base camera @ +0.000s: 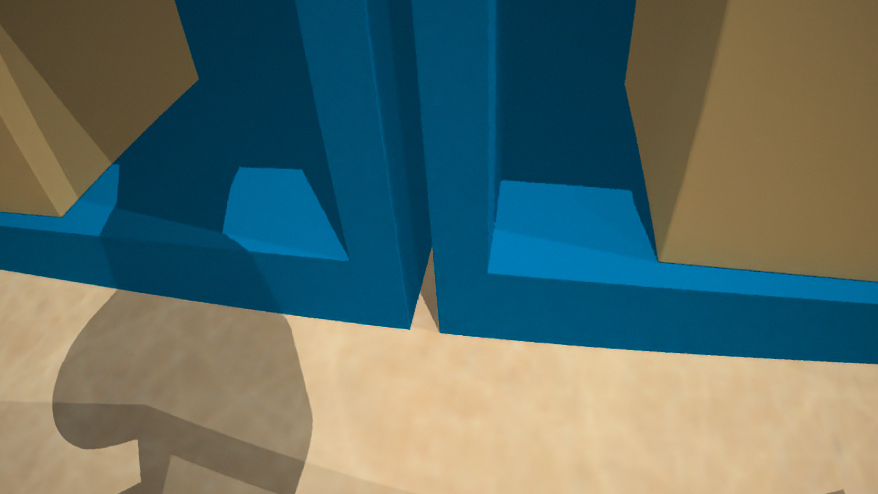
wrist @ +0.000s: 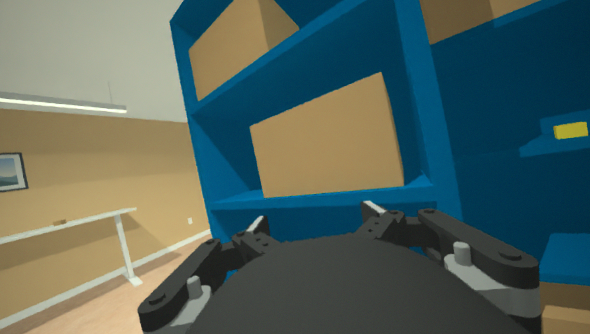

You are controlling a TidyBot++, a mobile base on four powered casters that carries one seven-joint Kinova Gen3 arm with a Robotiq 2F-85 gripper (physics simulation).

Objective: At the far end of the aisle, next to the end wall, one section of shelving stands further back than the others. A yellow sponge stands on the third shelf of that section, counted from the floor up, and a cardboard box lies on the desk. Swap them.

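Frame: origin at the arm's base, x up, y back, z right, level; metres.
Seen in the pictures: gripper, fingertip midpoint: point(wrist: 314, 219).
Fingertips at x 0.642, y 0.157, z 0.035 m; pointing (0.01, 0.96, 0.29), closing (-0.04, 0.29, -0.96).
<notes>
A point is followed by its place in that frame.
The yellow sponge point(wrist: 571, 130) @(x 0.619, y 0.845, z -0.724 m) shows small near the right edge of the wrist view, on a blue shelf board point(wrist: 555, 147) @(x 0.579, y 0.785, z -0.627 m) beyond the nearer shelf upright. The desk point(wrist: 123, 247) @(x 0.061, y 1.192, z 3.068 m) stands at the left by the tan wall, with a pale top and leg. A small brown cardboard box point(wrist: 60, 222) @(x 0.582, y 0.732, z 3.138 m) lies on it, far from the gripper. My gripper point(wrist: 314, 219) @(x 0.642, y 0.157, z 0.035 m) is open and empty, its fingers wide apart in front of blue shelving. Neither the sponge nor the desk shows in the base camera view.
Blue shelving point(base camera: 453, 184) point(wrist: 447, 150) stands close ahead, with a narrow gap between two sections in the base camera view. Large cardboard boxes point(base camera: 779, 141) point(wrist: 330, 142) stand on its shelves. The arm's shadow falls on the floor point(base camera: 552, 417) @(x -0.397, y -0.294, z 0.072 m). A framed picture point(wrist: 11, 172) @(x 1.264, y 0.570, z 3.670 m) hangs at the left.
</notes>
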